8 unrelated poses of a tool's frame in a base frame.
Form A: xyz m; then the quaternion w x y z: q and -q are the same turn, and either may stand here.
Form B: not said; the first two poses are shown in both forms.
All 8 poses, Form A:
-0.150, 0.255, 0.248, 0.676, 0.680, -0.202, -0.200
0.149, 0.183, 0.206, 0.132, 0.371, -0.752, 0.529
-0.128, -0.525, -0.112, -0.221, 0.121, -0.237, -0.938
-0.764, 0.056, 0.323, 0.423, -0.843, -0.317, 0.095
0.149, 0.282, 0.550, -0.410, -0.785, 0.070, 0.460
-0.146, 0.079, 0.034, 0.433, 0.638, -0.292, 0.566
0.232, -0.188, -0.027, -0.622, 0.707, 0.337, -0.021
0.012, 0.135, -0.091, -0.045, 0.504, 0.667, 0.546
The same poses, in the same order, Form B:
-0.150, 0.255, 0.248, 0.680, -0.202, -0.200, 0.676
0.149, 0.183, 0.206, 0.371, -0.752, 0.529, 0.132
-0.128, -0.525, -0.112, -0.121, 0.237, 0.938, 0.221
-0.764, 0.056, 0.323, -0.843, -0.317, 0.095, 0.423
0.149, 0.282, 0.550, 0.785, -0.070, -0.460, 0.410
-0.146, 0.079, 0.034, 0.638, -0.292, 0.566, 0.433
0.232, -0.188, -0.027, -0.707, -0.337, 0.021, 0.622
0.012, 0.135, -0.091, -0.504, -0.667, -0.546, 0.045

